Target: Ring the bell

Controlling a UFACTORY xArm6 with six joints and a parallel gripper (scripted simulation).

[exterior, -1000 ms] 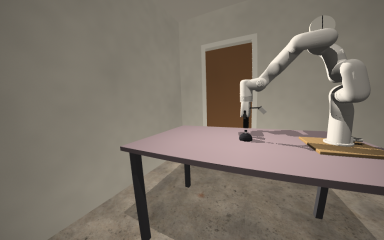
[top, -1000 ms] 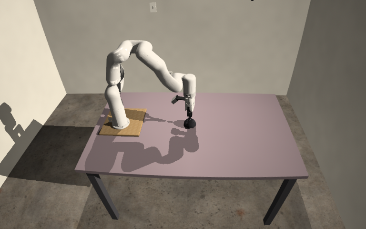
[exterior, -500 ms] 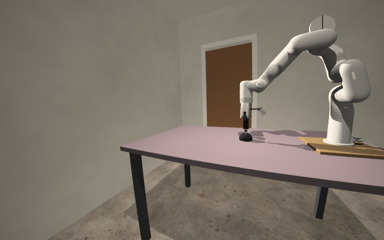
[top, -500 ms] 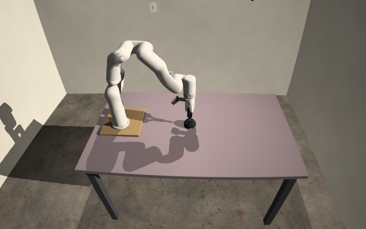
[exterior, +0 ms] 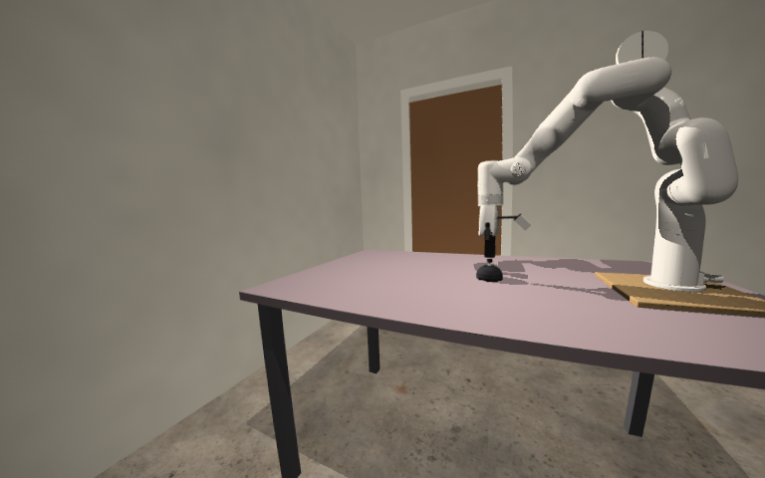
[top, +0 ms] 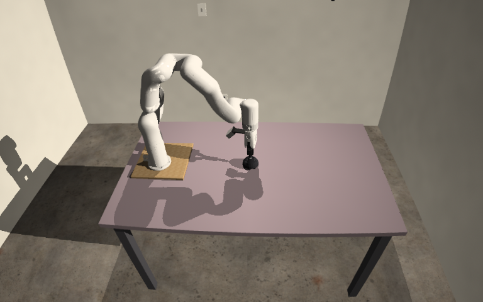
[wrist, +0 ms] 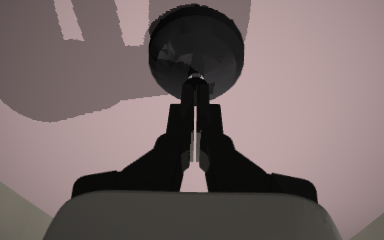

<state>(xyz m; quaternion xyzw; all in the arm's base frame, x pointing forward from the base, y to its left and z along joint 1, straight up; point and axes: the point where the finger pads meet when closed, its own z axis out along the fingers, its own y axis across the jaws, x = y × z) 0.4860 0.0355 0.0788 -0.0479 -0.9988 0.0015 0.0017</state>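
The button is 4 cm below my hand. The rest, counted from my hand: black dome-shaped bell (5 cm below).
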